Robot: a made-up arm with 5 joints.
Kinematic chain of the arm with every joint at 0, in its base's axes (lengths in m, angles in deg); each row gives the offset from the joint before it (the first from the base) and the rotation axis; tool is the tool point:
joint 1: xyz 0 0 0.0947 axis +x
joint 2: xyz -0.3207 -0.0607 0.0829 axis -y
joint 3: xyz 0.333 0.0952 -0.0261 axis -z
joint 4: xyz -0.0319 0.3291 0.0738 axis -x
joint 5: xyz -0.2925 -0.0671 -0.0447 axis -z
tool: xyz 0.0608 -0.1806 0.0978
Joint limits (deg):
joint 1: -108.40..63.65
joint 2: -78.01..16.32
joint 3: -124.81..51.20
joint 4: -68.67..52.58
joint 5: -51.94..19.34
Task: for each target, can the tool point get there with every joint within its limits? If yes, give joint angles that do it. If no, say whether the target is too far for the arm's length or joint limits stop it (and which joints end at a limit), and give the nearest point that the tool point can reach.
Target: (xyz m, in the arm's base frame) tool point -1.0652 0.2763 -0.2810
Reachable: no: joint limits stop it (at a limit: joint 2, joint 4, joint 5) | nearest point -0.4692 0.1974 -0.1738 | short by 0.611 m
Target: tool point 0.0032 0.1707 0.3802
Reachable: yes | joints 27.74 -17.29 36.78 25.46 -26.29
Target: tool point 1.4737 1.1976 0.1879
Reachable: no: too far | nearest point 0.1535 0.4160 0.1271 | short by 1.535 m
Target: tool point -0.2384 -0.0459 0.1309
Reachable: yes | joints -41.38 -24.01 -69.81 -48.76 -38.68
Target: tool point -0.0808 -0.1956 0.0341
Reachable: yes | joints 32.84 -42.47 -80.92 9.84 -4.23
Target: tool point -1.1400 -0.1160 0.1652
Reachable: no: joint limits stop it (at a limit: joint 1, joint 2, joint 4, joint 5) | nearest point -0.4988 -0.0711 0.1511 | short by 0.643 m
